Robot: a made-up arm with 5 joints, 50 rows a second.
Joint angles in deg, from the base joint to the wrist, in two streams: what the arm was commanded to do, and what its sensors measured. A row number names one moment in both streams.
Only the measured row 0 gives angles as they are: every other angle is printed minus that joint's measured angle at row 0.
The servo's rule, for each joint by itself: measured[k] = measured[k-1] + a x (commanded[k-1-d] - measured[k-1]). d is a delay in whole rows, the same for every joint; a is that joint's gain. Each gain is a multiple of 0.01, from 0.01 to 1. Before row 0 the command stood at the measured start. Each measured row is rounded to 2 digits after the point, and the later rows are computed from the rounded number. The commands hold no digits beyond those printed.
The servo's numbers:
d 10
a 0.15 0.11 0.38 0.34 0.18
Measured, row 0:
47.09, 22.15, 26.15, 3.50, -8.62
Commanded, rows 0 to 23:
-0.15, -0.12, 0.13, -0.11, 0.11
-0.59, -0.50, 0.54, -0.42, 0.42
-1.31, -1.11, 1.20, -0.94, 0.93
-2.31, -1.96, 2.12, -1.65, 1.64
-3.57, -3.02, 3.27, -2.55, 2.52
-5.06, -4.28, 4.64, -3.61, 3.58
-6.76, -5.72, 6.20, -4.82, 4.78
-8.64, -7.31, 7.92, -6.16, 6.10
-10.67, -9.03, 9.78, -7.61, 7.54
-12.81, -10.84, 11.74, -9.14, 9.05
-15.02, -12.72, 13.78, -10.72, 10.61
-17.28, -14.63, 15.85, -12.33, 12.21
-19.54, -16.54, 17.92, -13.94, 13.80
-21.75, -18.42, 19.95, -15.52, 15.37
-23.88, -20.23, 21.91, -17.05, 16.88
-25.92, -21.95, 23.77, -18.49, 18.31
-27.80, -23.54, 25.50, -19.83, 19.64
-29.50, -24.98, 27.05, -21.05, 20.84
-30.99, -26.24, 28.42, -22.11, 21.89
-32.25, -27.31, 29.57, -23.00, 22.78
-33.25, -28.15, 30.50, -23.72, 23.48
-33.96, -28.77, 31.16, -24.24, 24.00
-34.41, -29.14, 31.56, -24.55, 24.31
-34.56, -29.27, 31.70, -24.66, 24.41
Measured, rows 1 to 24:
0.00, 0.00, 0.00, 0.00, 0.00
0.00, 0.00, 0.00, 0.00, 0.00
0.00, 0.00, 0.00, 0.00, 0.00
0.00, 0.00, 0.00, 0.00, 0.00
0.00, 0.00, 0.00, 0.00, 0.00
0.00, 0.00, 0.00, 0.00, 0.00
0.00, 0.00, 0.00, 0.00, 0.00
0.00, 0.00, 0.00, 0.00, 0.00
0.00, 0.00, 0.00, 0.00, 0.00
0.00, 0.00, 0.00, 0.00, 0.00
-0.02, -0.01, 0.05, -0.04, 0.02
-0.11, -0.06, 0.24, -0.17, 0.09
-0.29, -0.18, 0.60, -0.43, 0.24
-0.59, -0.38, 1.18, -0.84, 0.49
-1.04, -0.67, 1.97, -1.42, 0.86
-1.64, -1.07, 2.98, -2.16, 1.35
-2.41, -1.58, 4.20, -3.06, 1.97
-3.34, -2.21, 5.61, -4.11, 2.71
-4.44, -2.96, 7.19, -5.30, 3.58
-5.70, -3.83, 8.92, -6.61, 4.56
-7.10, -4.81, 10.77, -8.01, 5.65
-8.63, -5.89, 12.70, -9.48, 6.83
-10.27, -7.06, 14.68, -11.00, 8.08
-11.99, -8.31, 16.68, -12.54, 9.39

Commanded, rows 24 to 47:
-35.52, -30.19, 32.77, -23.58, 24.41
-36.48, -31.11, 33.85, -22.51, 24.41
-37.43, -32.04, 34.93, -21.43, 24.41
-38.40, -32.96, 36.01, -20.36, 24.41
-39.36, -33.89, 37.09, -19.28, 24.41
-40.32, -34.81, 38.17, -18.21, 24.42
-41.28, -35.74, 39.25, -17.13, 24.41
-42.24, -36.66, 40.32, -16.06, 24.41
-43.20, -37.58, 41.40, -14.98, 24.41
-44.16, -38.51, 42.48, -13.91, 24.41
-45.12, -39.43, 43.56, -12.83, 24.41
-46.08, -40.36, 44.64, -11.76, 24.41
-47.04, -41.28, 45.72, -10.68, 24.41
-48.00, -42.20, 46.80, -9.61, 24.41
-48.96, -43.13, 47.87, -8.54, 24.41
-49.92, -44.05, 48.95, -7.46, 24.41
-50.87, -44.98, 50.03, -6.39, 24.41
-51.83, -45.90, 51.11, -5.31, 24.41
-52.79, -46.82, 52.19, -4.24, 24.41
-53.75, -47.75, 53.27, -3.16, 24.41
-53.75, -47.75, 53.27, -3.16, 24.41
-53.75, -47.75, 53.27, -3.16, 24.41
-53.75, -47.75, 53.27, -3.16, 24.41
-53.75, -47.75, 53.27, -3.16, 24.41
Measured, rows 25 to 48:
-13.77, -9.62, 18.67, -14.07, 10.74
-15.59, -10.98, 20.61, -15.57, 12.10
-17.42, -12.36, 22.47, -17.02, 13.46
-19.23, -13.75, 24.21, -18.39, 14.79
-20.99, -15.12, 25.81, -19.65, 16.07
-22.68, -16.46, 27.24, -20.79, 17.28
-24.27, -17.75, 28.48, -21.79, 18.40
-25.72, -18.96, 29.50, -22.62, 19.41
-27.02, -20.08, 30.28, -23.28, 20.29
-28.15, -21.09, 30.82, -23.75, 21.03
-29.26, -22.09, 31.56, -23.69, 21.64
-30.34, -23.08, 32.43, -23.29, 22.14
-31.40, -24.07, 33.38, -22.66, 22.55
-32.45, -25.05, 34.38, -21.88, 22.88
-33.49, -26.02, 35.41, -21.00, 23.16
-34.51, -26.99, 36.46, -20.05, 23.39
-35.53, -27.95, 37.52, -19.06, 23.57
-36.54, -28.91, 38.58, -18.04, 23.72
-37.54, -29.86, 39.65, -17.00, 23.84
-38.53, -30.81, 40.73, -15.95, 23.94
-39.52, -31.76, 41.81, -14.89, 24.02
-40.50, -32.71, 42.89, -13.83, 24.09
-41.48, -33.65, 43.97, -12.76, 24.15
-42.46, -34.59, 45.05, -11.69, 24.20

